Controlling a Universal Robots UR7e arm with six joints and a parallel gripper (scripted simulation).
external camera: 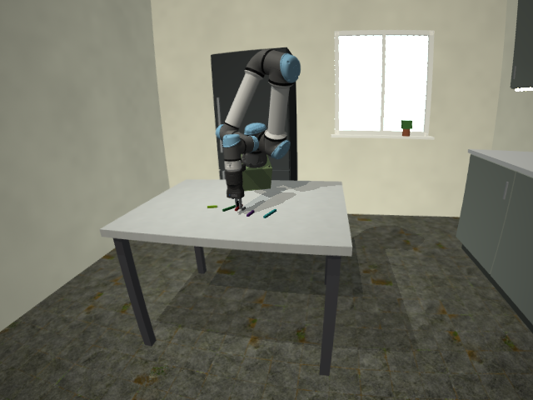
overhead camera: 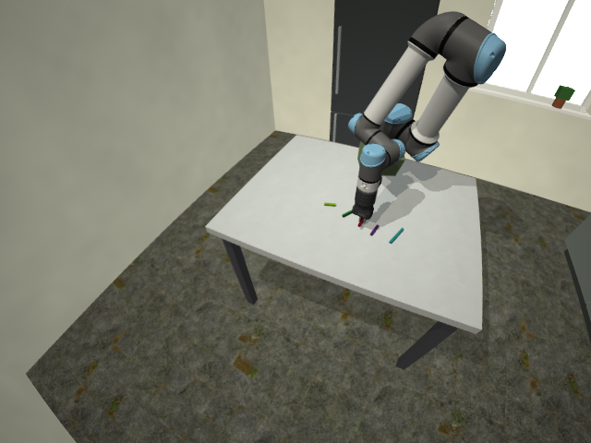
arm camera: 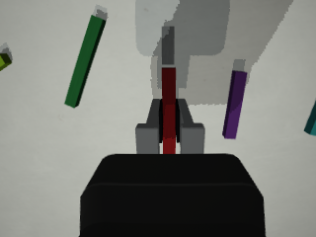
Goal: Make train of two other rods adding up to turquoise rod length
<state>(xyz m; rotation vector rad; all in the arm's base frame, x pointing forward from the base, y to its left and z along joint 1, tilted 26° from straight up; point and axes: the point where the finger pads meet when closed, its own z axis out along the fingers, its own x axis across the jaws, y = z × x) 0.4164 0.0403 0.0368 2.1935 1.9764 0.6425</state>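
The grey rod is 5 cm behind my hand and 4 cm below it. The rest, counted from my hand: green rod: 7 cm to the right, 4 cm below, 4 cm behind; then red rod: 1 cm below; then purple rod: 6 cm to the left, 4 cm below.
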